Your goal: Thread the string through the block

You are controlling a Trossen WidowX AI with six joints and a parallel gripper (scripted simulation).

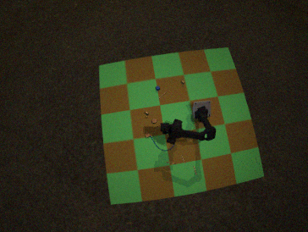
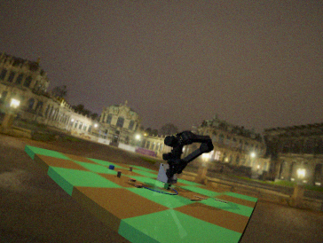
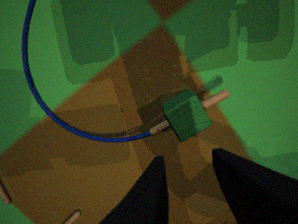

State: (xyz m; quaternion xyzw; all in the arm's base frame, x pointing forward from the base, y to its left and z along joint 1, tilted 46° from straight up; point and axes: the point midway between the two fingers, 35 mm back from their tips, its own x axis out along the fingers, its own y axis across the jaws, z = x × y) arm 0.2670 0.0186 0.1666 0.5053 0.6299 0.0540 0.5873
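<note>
Now: gripper tip 1 cm past the green block, 1 cm to the left of it and 8 cm above it. Also, from my gripper tip: thin wooden stick (8 cm below); blue object (1 cm ahead, 46 cm to the right, 8 cm below); round wooden button (20 cm ahead, 8 cm to the right, 8 cm below).
</note>
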